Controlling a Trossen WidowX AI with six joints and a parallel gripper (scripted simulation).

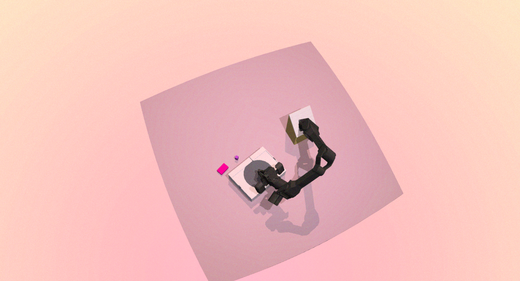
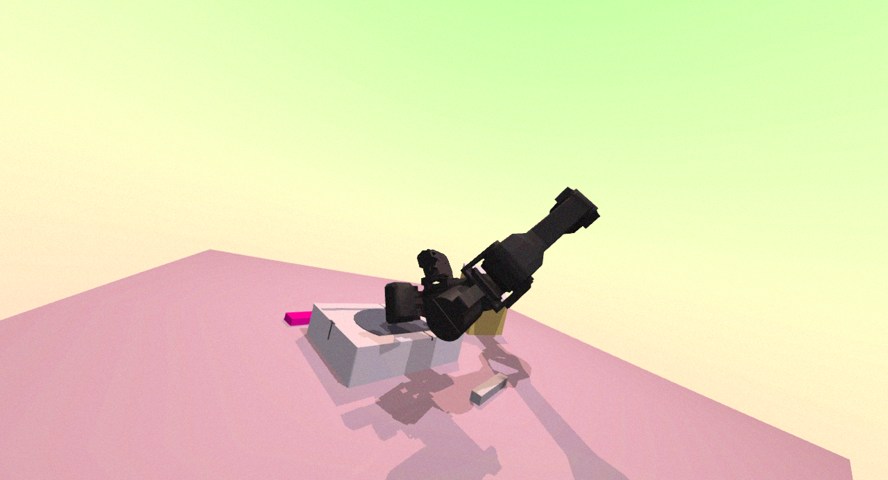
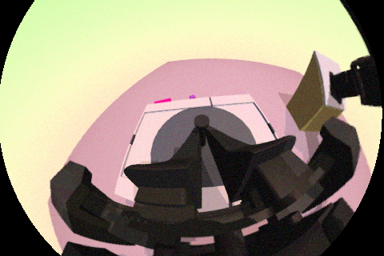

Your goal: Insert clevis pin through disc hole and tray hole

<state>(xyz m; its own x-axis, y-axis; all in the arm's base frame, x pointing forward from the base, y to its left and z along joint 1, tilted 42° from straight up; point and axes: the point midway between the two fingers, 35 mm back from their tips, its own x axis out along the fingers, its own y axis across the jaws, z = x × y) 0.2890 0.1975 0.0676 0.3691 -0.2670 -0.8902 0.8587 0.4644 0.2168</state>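
Right now my gripper tip is 40 mm above the steel tray. Also, from my gripper tip: purple cube 140 mm to the right, 80 mm below, 80 mm ahead; then clevis pin 10 mm below; then grey disc 30 mm below.
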